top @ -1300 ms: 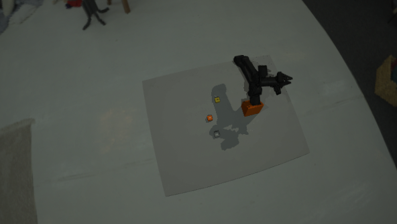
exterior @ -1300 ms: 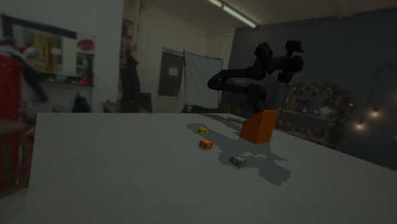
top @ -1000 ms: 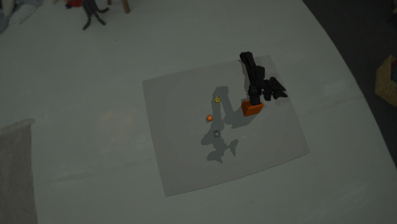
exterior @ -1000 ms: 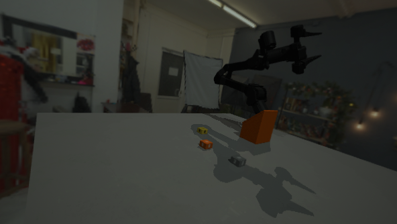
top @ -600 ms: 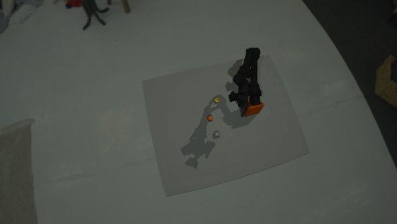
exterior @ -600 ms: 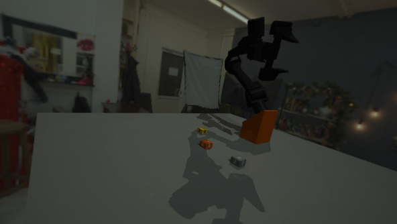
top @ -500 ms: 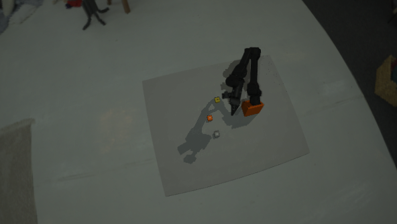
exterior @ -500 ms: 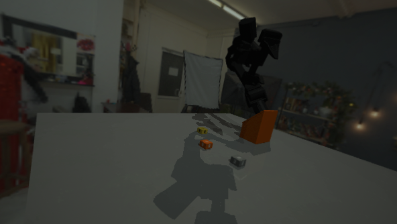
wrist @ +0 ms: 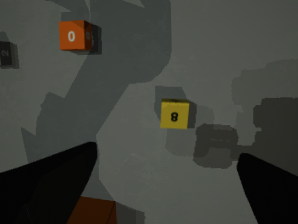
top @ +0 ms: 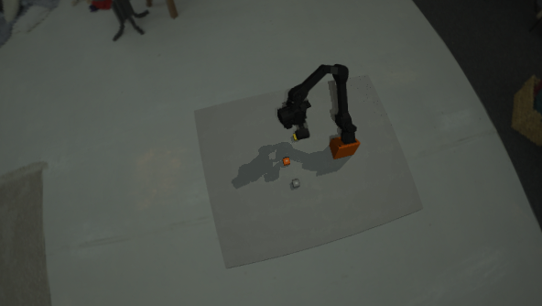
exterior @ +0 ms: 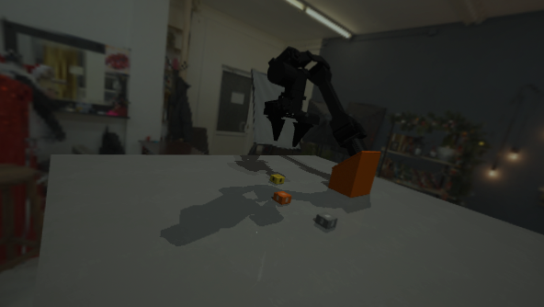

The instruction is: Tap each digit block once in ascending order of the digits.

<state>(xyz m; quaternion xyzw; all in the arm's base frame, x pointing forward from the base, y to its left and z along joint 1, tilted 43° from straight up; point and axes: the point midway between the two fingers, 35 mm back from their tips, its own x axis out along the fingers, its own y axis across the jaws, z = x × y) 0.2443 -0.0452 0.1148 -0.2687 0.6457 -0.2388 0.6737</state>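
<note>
My gripper tip is 70 mm short of the orange block, 120 mm to the right of it and 120 mm above it. Also, from my gripper tip: yellow block 10 mm behind, 10 mm to the right, 120 mm below; then grey-white block 50 mm ahead, 240 mm to the left, 120 mm below.
</note>
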